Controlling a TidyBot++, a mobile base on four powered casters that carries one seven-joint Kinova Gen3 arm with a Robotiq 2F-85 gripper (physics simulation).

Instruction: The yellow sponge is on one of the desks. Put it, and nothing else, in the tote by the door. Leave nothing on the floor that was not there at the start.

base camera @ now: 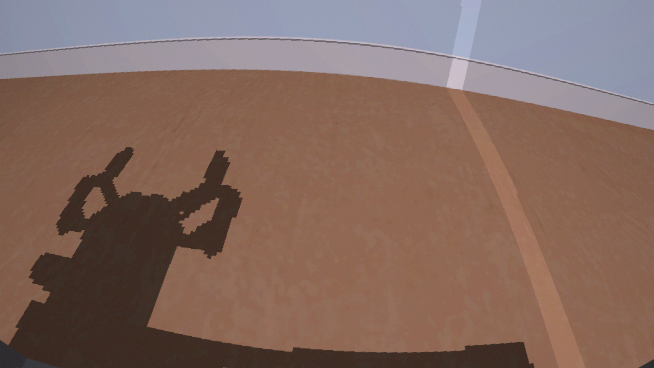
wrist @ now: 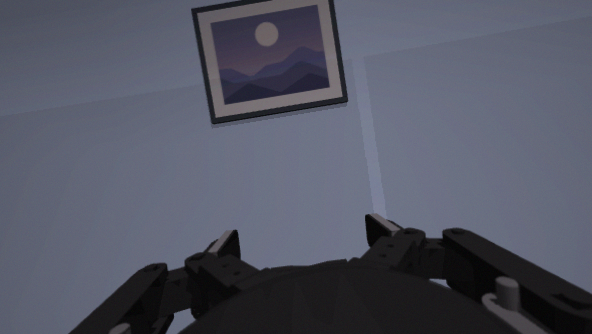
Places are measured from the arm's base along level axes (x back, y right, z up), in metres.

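Where they show: gripper, fingertip midpoint: (wrist: 303,236).
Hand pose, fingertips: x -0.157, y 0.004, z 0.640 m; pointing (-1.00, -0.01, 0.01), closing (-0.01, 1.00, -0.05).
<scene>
After its pixels a point has its place.
My gripper (wrist: 303,236) {x -0.157, y 0.004, z 0.640 m} is open, its two fingers wide apart with nothing between them, in front of a plain wall in the wrist view. Its dark shadow, with two spread fingers, falls on the floor at the left of the base camera view. The yellow sponge, the desks and the tote do not show in either view.
A blue-grey wall (base camera: 200,17) {x -0.953, y -0.339, z -0.252 m} (wrist: 290,175) {x -0.944, y -0.013, z 0.624 m} stands ahead, with a pale skirting board (base camera: 250,55) {x -0.936, y -0.204, z -0.356 m} along its foot. A framed mountain picture (wrist: 275,65) {x -0.920, y -0.001, z 1.060 m} hangs on it. The brown floor (base camera: 350,200) {x -0.475, y 0.036, z -0.396 m} is crossed by a narrow strip of light (base camera: 515,210) at the right.
</scene>
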